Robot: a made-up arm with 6 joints.
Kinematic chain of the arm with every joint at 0, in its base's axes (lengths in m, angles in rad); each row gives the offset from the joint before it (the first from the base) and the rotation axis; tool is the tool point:
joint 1: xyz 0 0 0.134 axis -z
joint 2: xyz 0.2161 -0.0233 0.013 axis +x
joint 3: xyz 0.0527 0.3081 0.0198 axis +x
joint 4: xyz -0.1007 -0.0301 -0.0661 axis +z
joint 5: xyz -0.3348 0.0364 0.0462 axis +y
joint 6: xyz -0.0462 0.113 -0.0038 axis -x
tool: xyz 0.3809 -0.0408 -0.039
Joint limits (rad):
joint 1: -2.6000..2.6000
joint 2: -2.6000..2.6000
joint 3: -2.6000..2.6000
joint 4: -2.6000..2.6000
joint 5: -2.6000..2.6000
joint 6: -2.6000..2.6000
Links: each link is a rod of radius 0.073 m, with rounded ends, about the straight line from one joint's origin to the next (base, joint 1, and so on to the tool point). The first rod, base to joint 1, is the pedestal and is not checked.
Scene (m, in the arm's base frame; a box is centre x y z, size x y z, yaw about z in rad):
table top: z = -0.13
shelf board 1: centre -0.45 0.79 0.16 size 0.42 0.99 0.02 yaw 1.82
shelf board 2: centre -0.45 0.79 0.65 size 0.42 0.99 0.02 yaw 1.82
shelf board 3: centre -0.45 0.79 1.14 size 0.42 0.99 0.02 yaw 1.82
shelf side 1: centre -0.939 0.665 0.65 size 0.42 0.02 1 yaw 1.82
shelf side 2: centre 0.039 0.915 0.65 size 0.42 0.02 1 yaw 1.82
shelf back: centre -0.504 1.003 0.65 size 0.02 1.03 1 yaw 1.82
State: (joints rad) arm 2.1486 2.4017 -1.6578 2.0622 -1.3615 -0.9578
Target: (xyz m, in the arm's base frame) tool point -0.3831 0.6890 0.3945
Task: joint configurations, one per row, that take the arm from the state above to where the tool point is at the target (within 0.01 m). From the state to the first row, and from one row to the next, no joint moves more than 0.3 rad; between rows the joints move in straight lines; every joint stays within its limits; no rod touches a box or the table.
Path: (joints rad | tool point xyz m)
1: 1.8761 2.2408 -1.7520 1.9594 -1.3444 -0.9762 | -0.6132 0.0910 0.5047
2: 1.6036 2.0799 -1.8462 1.8566 -1.3272 -0.9946 | -0.5167 -0.0532 0.6280
3: 1.3311 1.9190 -1.9405 1.7538 -1.3101 -1.0130 | -0.3667 -0.1357 0.7234
4: 1.0586 1.7581 -2.0347 1.6510 -1.2929 -1.0313 | -0.2005 -0.1376 0.7835
5: 0.7861 1.5972 -2.1289 1.5482 -1.2758 -1.0497 | -0.0606 -0.0621 0.8040
6: 0.5136 1.4363 -2.2231 1.4454 -1.2586 -1.0681 | 0.0183 0.0663 0.7840
7: 0.2411 1.2754 -2.3173 1.3425 -1.2415 -1.0865 | 0.0189 0.2083 0.7259
8: -0.0314 1.1145 -2.4116 1.2397 -1.2243 -1.1049 | -0.0532 0.3220 0.6356
9: -0.3039 0.9536 -2.5058 1.1369 -1.2072 -1.1233 | -0.1716 0.3752 0.5217
10: -0.5764 0.7928 -2.6000 1.0341 -1.1900 -1.1417 | -0.2980 0.3544 0.3945
11: -0.5308 0.6699 -2.6000 1.1177 -1.4221 -1.1427 | -0.3481 0.4291 0.3993
12: -0.4852 0.5470 -2.6000 1.2012 -1.6543 -1.1436 | -0.3813 0.5108 0.4021
13: -0.4397 0.4241 -2.6000 1.2847 -1.8864 -1.1446 | -0.3938 0.5985 0.4012
14: -0.3941 0.3012 -2.6000 1.3683 -2.1185 -1.1456 | -0.3831 0.6890 0.3945

